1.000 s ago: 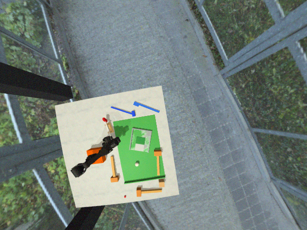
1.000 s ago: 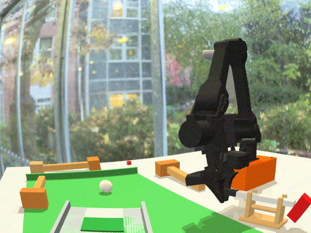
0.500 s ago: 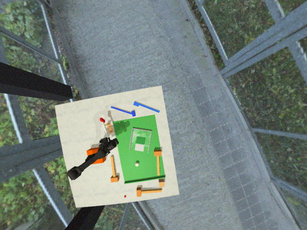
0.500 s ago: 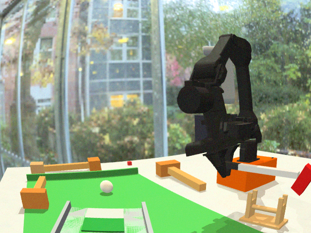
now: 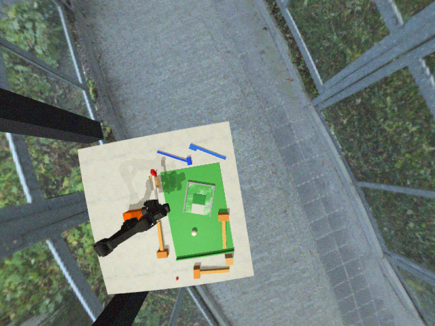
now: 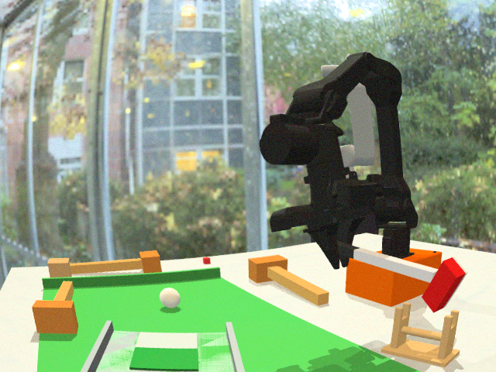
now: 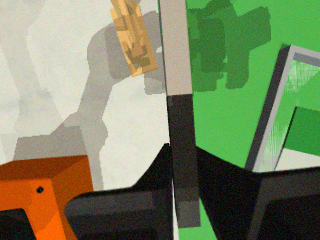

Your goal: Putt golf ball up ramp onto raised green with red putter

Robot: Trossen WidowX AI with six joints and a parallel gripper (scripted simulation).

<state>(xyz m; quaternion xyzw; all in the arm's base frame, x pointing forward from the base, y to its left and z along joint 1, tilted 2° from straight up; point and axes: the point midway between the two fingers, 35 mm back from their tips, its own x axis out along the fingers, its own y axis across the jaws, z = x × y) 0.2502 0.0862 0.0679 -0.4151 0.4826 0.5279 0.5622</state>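
Right now my gripper tip is 10 mm short of the red putter, 110 mm to the right of it and 20 mm below it. Round my gripper tip: small wooden rack: 30 mm behind, 170 mm to the left, 90 mm below; then white golf ball: 160 mm ahead, 310 mm to the right, 100 mm below; then green mat: 230 mm ahead, 170 mm to the right, 120 mm below.
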